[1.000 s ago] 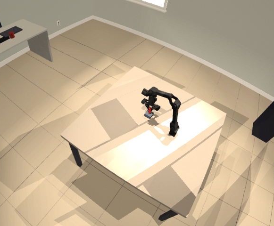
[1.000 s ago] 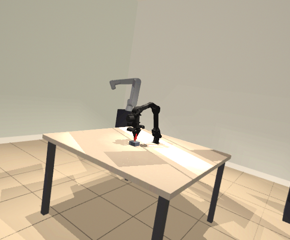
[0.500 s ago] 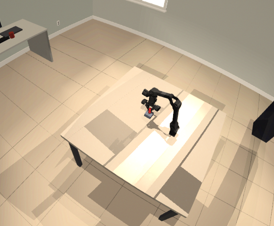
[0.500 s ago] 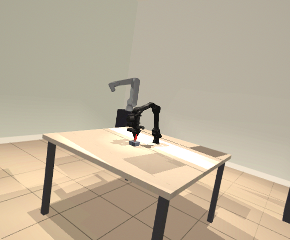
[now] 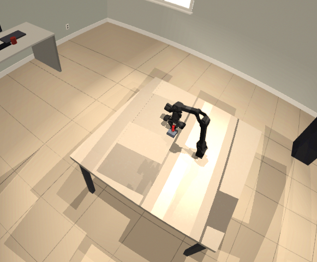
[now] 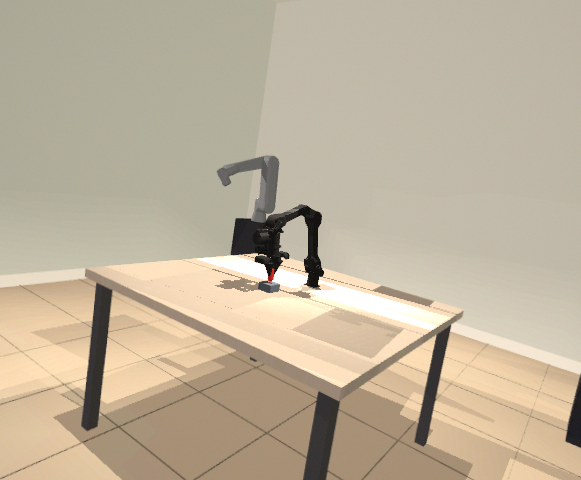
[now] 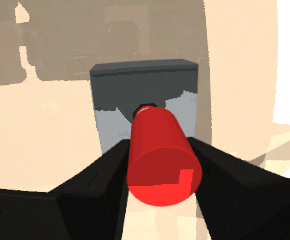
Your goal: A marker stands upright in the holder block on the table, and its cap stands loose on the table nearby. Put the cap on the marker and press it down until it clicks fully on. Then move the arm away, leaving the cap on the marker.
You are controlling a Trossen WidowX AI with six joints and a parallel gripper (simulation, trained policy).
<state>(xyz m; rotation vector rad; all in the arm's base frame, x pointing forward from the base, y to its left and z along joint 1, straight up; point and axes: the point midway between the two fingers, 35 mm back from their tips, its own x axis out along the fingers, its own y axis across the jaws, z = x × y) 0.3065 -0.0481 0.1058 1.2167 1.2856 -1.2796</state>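
Now: gripper tip 5 cm above the grey holder block. Also, from my gripper tip: red cap (1 cm above).
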